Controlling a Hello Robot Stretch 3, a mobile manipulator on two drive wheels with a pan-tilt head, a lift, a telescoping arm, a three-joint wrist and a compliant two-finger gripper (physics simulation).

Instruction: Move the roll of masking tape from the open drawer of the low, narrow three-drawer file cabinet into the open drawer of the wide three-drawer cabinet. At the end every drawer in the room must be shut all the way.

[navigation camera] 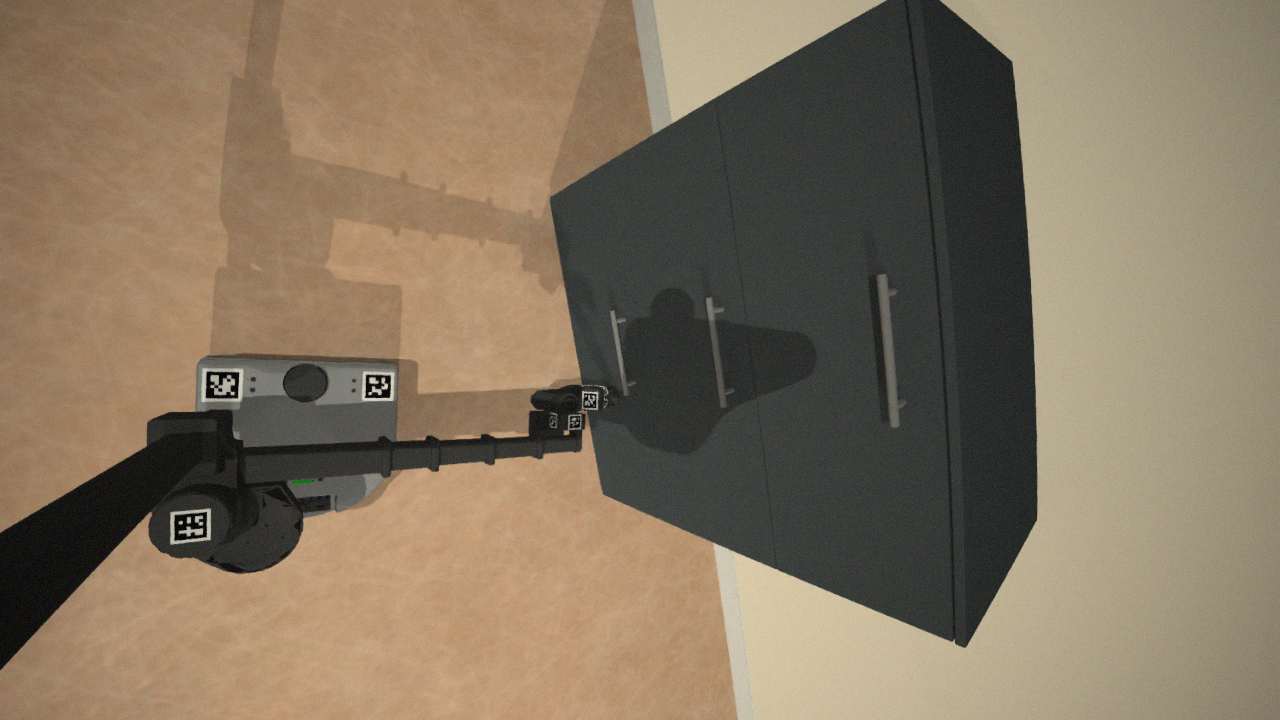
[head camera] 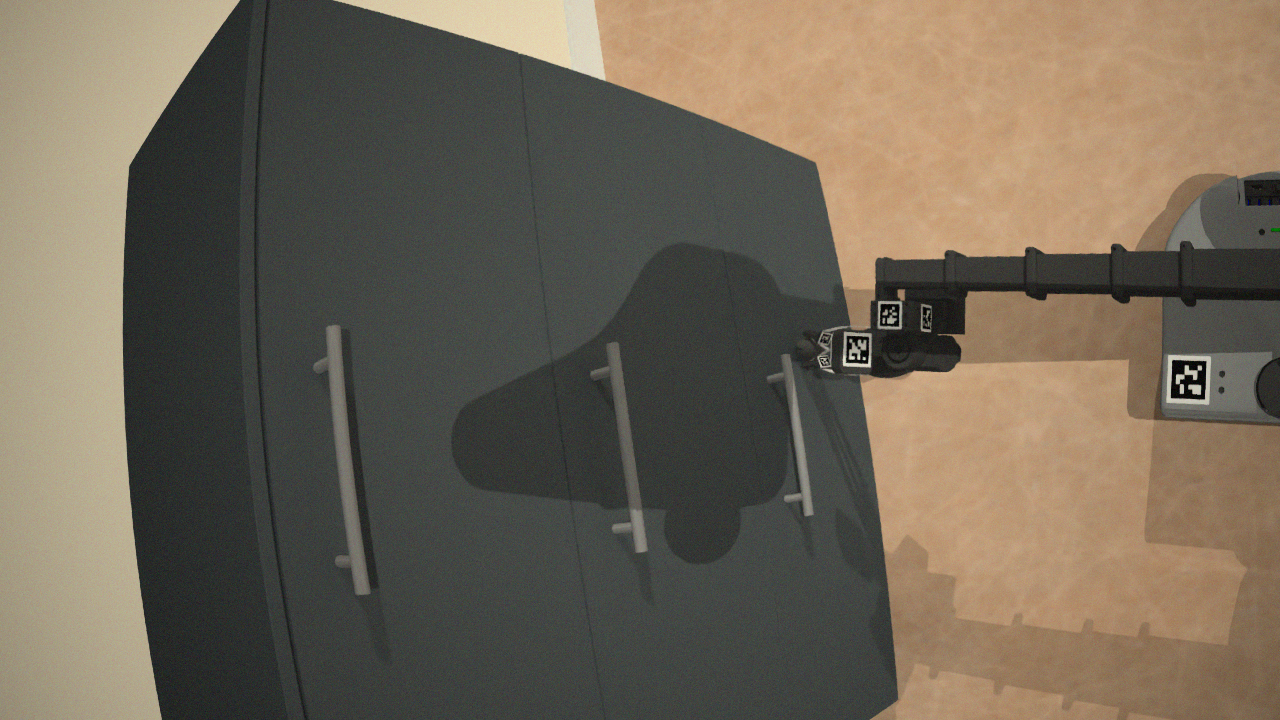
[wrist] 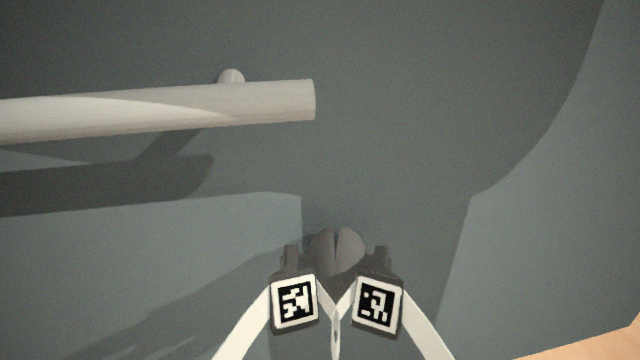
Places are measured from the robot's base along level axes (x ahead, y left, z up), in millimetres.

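Pixels of known places: gripper, fingertip midpoint: [navigation camera: 615,396] [head camera: 801,349] [wrist: 336,253]; robot's base, link origin: [navigation camera: 305,381].
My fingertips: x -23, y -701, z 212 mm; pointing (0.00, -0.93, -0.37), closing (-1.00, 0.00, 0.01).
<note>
Ahead of a thing's pixels: the offset from my fingertips to its top centre. "spot": to the spot under its first point. Level surfaces: height alone.
The wide three-drawer cabinet [head camera: 402,223] [navigation camera: 832,179] is dark grey with three pale bar handles. Its three drawer fronts look flush, with thin seams between them. My gripper [head camera: 803,349] [navigation camera: 611,396] [wrist: 336,253] is shut, its fingertips together with no object visible between them. The fingertips are at or very near the bottom drawer's front @(spot: dy -9, dx -28, dz +71 mm) [wrist: 400,125], beside one end of its handle @(spot: dy +64, dx +117, dz +100 mm) [head camera: 798,438] [navigation camera: 619,353] [wrist: 150,107] and apart from it. Whether they touch the front is hard to tell. The masking tape and the low, narrow file cabinet do not show in these views.
My arm [head camera: 1074,273] [navigation camera: 460,450] reaches from the base [head camera: 1217,313] [navigation camera: 295,420] across the tan floor @(dz -212 mm) [head camera: 1029,134] [navigation camera: 429,608] to the cabinet. A cream wall [head camera: 53,358] [navigation camera: 1163,358] stands behind the cabinet. Shadows of the robot fall on the drawer fronts and floor.
</note>
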